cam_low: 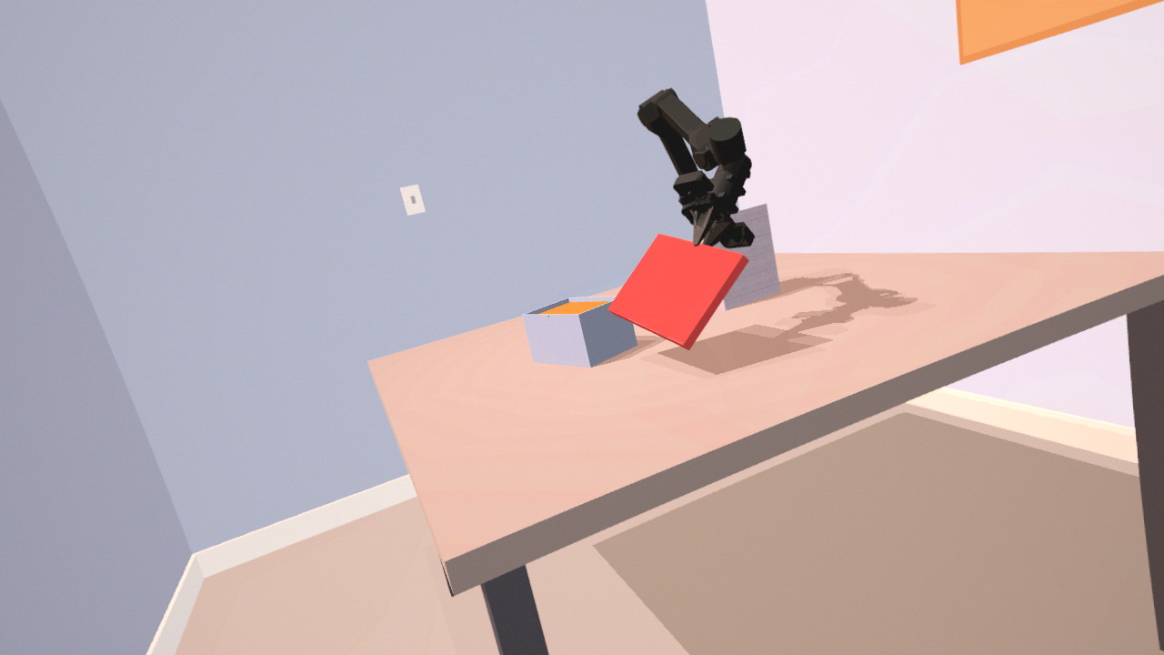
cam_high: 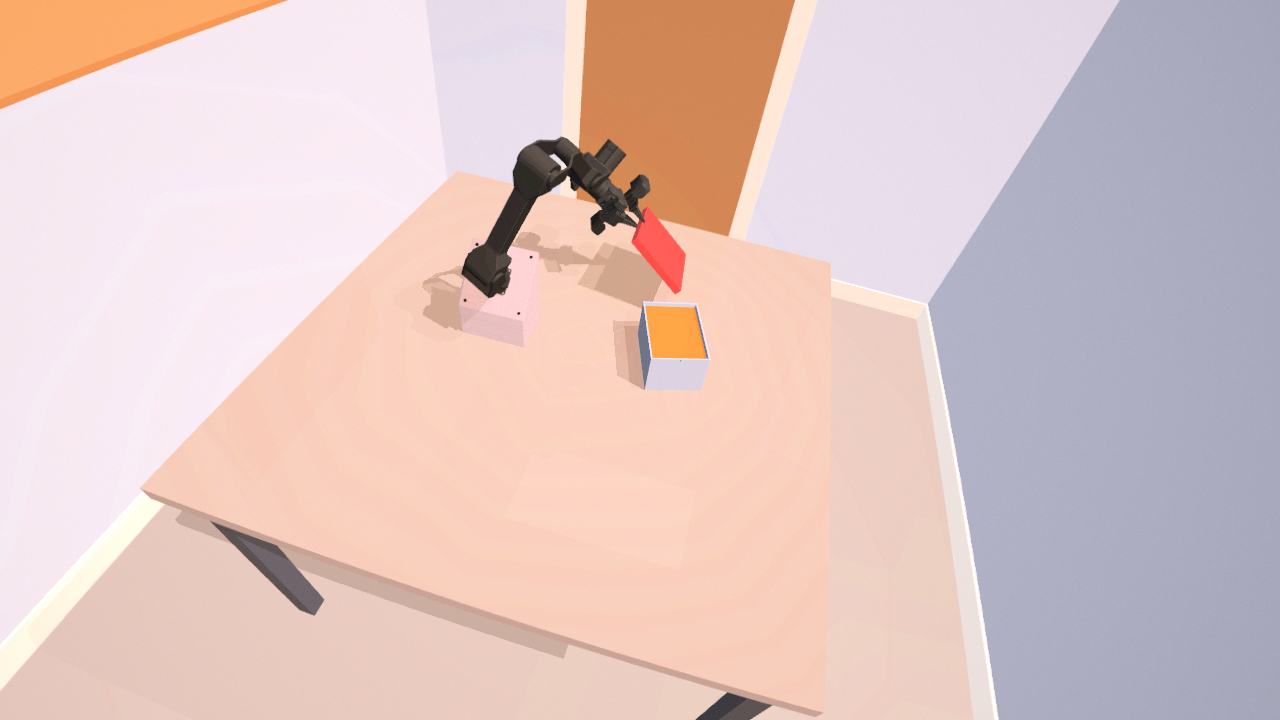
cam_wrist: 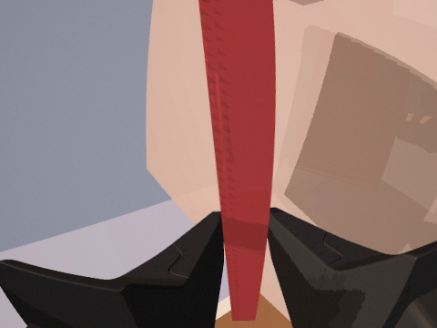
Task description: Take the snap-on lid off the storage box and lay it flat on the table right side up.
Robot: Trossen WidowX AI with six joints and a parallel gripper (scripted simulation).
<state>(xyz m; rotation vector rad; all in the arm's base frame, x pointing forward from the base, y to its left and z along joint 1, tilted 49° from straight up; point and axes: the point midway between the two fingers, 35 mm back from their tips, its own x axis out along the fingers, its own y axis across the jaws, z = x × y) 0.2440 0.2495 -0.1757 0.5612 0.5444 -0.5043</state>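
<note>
Now: the red lid 6 cm ahead of my gripper tip, 1 cm to the right of it and 5 cm below it. Round my gripper tip: grey storage box: 16 cm ahead, 27 cm to the right, 14 cm below.
</note>
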